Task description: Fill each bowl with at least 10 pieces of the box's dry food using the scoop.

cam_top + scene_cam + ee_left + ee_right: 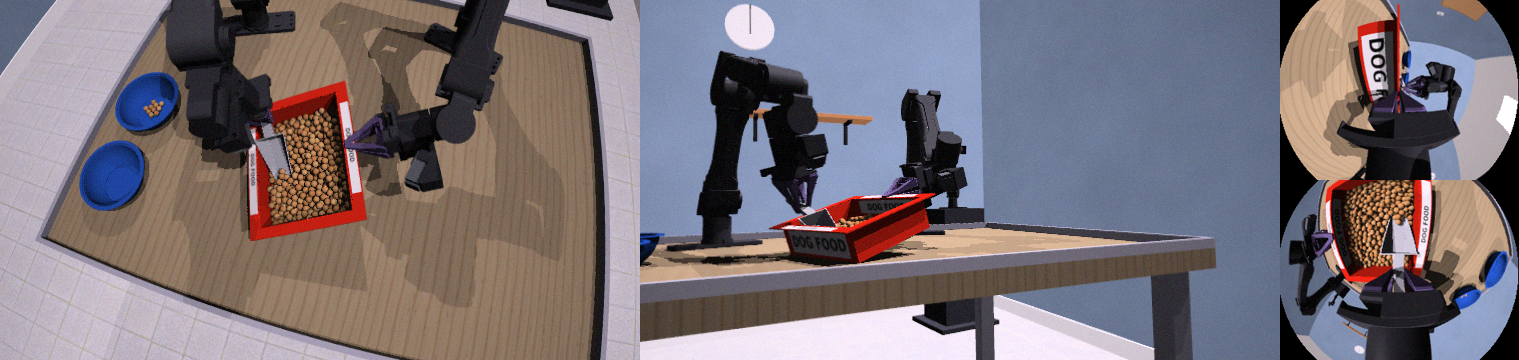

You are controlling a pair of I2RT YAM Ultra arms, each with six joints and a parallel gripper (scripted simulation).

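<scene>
Now: right hand 30 mm short of the grey scoop, 30 mm above it and 20 mm to the right of it.
</scene>
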